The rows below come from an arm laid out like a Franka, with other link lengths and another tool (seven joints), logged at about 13 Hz.
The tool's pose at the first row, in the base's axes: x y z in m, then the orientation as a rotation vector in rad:
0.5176, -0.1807, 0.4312, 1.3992, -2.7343, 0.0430
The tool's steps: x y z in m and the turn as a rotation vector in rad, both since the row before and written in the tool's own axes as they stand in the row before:
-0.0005, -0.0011, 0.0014, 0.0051, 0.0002, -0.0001
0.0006, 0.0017, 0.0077, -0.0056, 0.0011, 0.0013
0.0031, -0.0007, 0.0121, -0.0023, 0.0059, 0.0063
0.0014, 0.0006, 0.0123, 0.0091, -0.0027, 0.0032
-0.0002, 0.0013, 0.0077, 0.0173, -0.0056, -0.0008
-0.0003, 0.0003, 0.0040, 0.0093, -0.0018, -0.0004
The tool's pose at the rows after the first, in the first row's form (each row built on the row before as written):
0.5187, -0.1810, 0.4298, 1.4005, -2.7359, 0.0501
0.5166, -0.1810, 0.4222, 1.3969, -2.7339, 0.0432
0.5147, -0.1846, 0.4104, 1.3854, -2.7328, 0.0444
0.5127, -0.1861, 0.3983, 1.3844, -2.7405, 0.0553
0.5114, -0.1857, 0.3906, 1.3920, -2.7505, 0.0754
0.5112, -0.1856, 0.3866, 1.3955, -2.7549, 0.0871

